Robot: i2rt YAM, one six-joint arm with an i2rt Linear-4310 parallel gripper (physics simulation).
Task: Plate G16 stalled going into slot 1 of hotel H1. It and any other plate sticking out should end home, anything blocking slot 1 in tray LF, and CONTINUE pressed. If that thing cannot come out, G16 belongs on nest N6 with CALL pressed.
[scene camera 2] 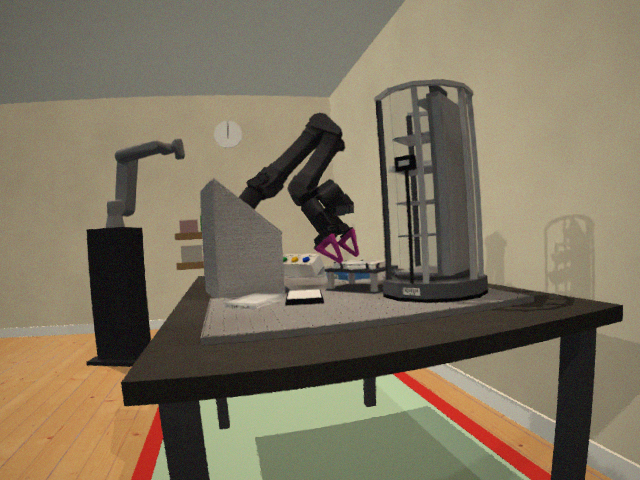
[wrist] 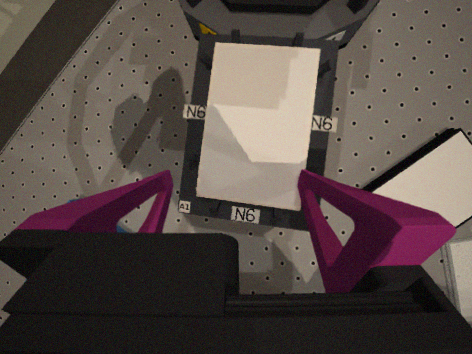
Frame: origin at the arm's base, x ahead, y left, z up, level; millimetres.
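Seen in the pictures: gripper, fingertip midpoint: (scene camera 2: 350,258) (wrist: 235,177); arm's base, origin of the base link: (scene camera 2: 240,211).
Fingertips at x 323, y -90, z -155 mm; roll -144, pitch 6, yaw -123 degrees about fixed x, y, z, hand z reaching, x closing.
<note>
Offsets run from my fingertips to a thing's top centre.
A white plate @(27 mm ahead, 36 mm right, 7 mm down) (wrist: 270,130) (scene camera 2: 356,264) lies on nest N6 @(27 mm ahead, 36 mm right, 6 mm down) (wrist: 191,175) (scene camera 2: 374,281); its own label cannot be read. A small A1 tag marks the nest's near left corner in the wrist view. My gripper (wrist: 235,177) (scene camera 2: 347,258) is open and empty, above the plate's near end, with one finger toward each long side. A tall round hotel @(187 mm ahead, 174 mm right, 414 mm up) (scene camera 2: 439,289) (wrist: 250,20) stands just beyond the nest; its label is too blurred to read, and slot 1 cannot be made out. A blue object (scene camera 2: 348,275) (wrist: 121,228) shows partly behind the nest. A button box @(191 mm back, 366 mm left, 2 mm up) (scene camera 2: 305,266) has green, yellow and blue buttons.
A black-edged white pad @(125 mm back, 160 mm right, 68 mm down) (scene camera 2: 305,294) (wrist: 430,175) lies near the nest. A flat white piece @(241 mm back, 187 mm right, 68 mm down) (scene camera 2: 253,300) lies in front of a tall grey wedge-shaped block (scene camera 2: 242,248). A second arm (scene camera 2: 126,180) stands on a black pedestal behind the table.
</note>
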